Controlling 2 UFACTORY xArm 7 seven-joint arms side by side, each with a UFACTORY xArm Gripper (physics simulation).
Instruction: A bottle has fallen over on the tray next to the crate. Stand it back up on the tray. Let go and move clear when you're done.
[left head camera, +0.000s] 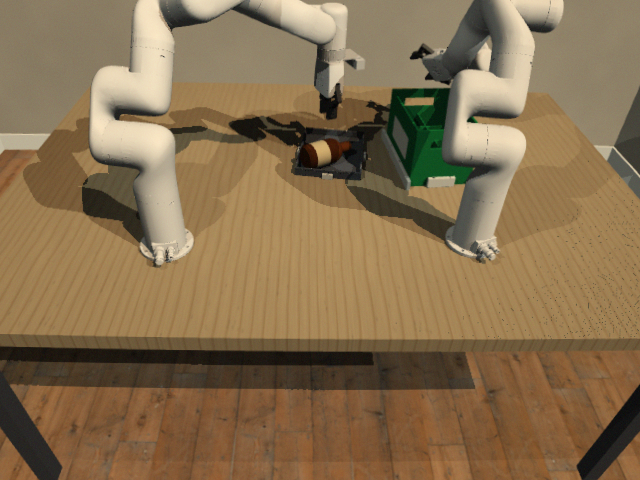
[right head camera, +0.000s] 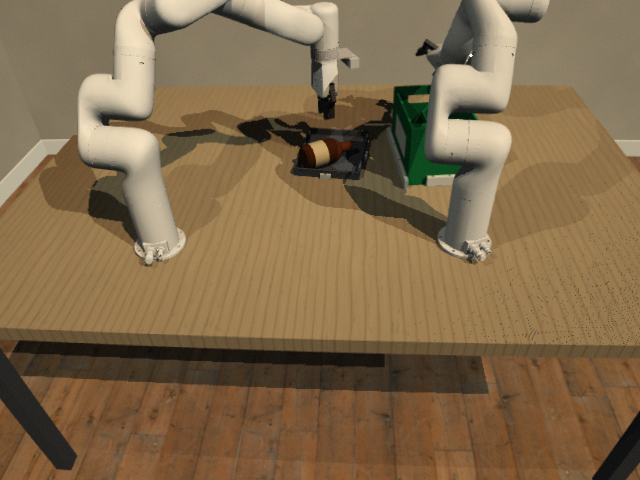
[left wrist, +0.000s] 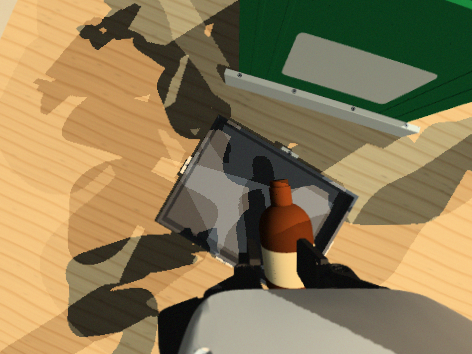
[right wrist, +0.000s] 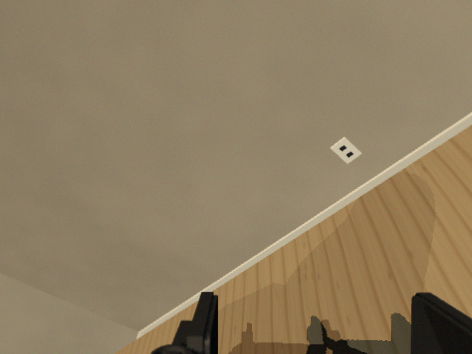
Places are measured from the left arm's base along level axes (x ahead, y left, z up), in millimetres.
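Where they show: left gripper, between the fingertips: (left head camera: 328, 115) (right head camera: 326, 115) (left wrist: 275, 255); right gripper, between the fingertips: (left head camera: 419, 65) (right head camera: 426, 62) (right wrist: 313, 325); left arm's base, origin of its link: (left head camera: 167, 244) (right head camera: 160, 244); right arm's base, origin of its link: (left head camera: 470, 241) (right head camera: 463, 241).
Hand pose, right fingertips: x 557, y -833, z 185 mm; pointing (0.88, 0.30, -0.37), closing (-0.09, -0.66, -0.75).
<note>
Each offset is from my right fingertips to the top centre of the thing.
The brown bottle @[dx -261, dy +370, dz -106 mm] (left head camera: 321, 152) (right head camera: 321, 152) (left wrist: 284, 232) with a cream label lies on its side in the dark tray @[dx -218, dy +346, dz -160 mm] (left head camera: 348, 174) (right head camera: 343, 174) (left wrist: 225, 200), its neck toward the green crate @[dx -290, dy +66, dz -10 mm] (left head camera: 413, 155) (right head camera: 413, 160) (left wrist: 265, 30) in the head views. My left gripper (left head camera: 330, 115) (right head camera: 328, 115) (left wrist: 275, 255) is open, empty and pointing down, above the tray and apart from the bottle. In the left wrist view its fingers overlap the label and the bottle's base is hidden. My right gripper (left head camera: 419, 67) (right wrist: 313, 325) is open and empty, raised behind the crate.
A pale rail @[dx -282, dy +165, dz -155 mm] (left head camera: 397, 160) (right head camera: 397, 160) (left wrist: 320, 99) runs along the crate's side facing the tray. A pale block @[dx -433, dy +78, dz -155 mm] (left head camera: 440, 181) (right head camera: 440, 179) sits at its front. My right arm (left head camera: 483, 142) (right head camera: 467, 142) partly hides the crate in the head views.
</note>
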